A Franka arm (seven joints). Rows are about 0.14 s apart.
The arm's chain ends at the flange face. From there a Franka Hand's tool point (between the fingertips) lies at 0.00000 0.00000 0.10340 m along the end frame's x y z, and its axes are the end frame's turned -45 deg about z.
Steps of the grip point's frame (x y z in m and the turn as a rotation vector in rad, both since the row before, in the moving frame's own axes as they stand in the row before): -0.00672 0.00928 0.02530 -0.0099 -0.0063 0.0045; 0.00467 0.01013 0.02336 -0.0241 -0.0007 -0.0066; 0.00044 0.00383 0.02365 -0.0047 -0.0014 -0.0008; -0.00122 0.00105 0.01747 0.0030 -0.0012 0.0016
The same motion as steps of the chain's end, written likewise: 0.00155 0.01013 0.02531 -0.0115 0.0025 0.0045; 0.00875 0.00205 0.02339 -0.0175 0.0165 -0.0066; 0.00278 0.00195 0.02365 -0.0043 0.0023 -0.0008; 0.00019 0.00174 0.01747 0.0013 -0.0030 0.0016
